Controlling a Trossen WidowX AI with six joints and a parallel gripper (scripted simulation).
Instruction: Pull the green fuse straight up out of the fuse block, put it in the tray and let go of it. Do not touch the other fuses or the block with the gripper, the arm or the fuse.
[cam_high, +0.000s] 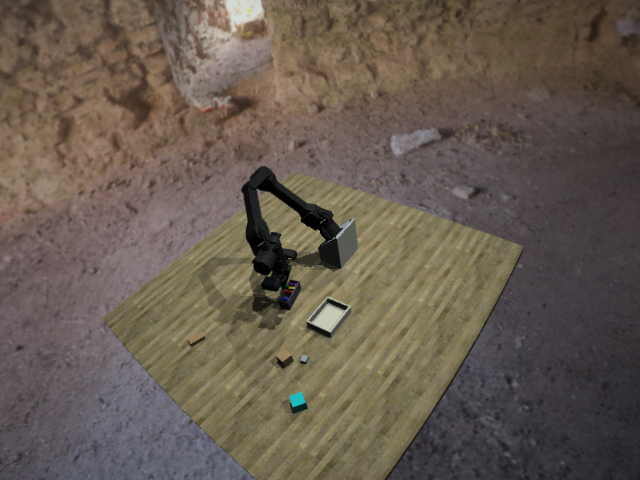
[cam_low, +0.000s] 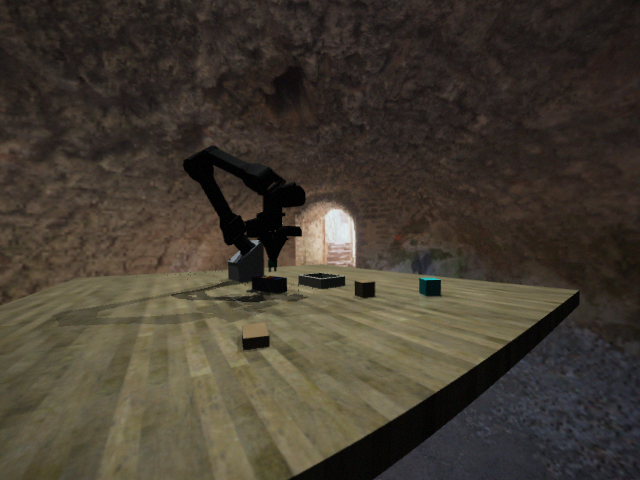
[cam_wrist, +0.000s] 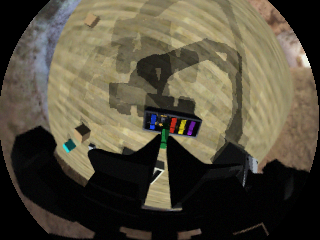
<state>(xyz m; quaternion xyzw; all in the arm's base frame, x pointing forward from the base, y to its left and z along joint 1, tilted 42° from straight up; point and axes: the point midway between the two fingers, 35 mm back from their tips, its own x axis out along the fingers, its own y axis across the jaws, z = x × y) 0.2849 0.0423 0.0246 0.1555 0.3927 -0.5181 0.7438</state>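
My gripper tip is 180 mm to the right of the grey tray, 80 mm above it and 30 mm past it. The rest, counted from my gripper tip: flat block: 350 mm ahead, 130 mm to the right, 80 mm below; green fuse: 10 mm below; brown cube: 190 mm to the left, 190 mm ahead, 70 mm below.
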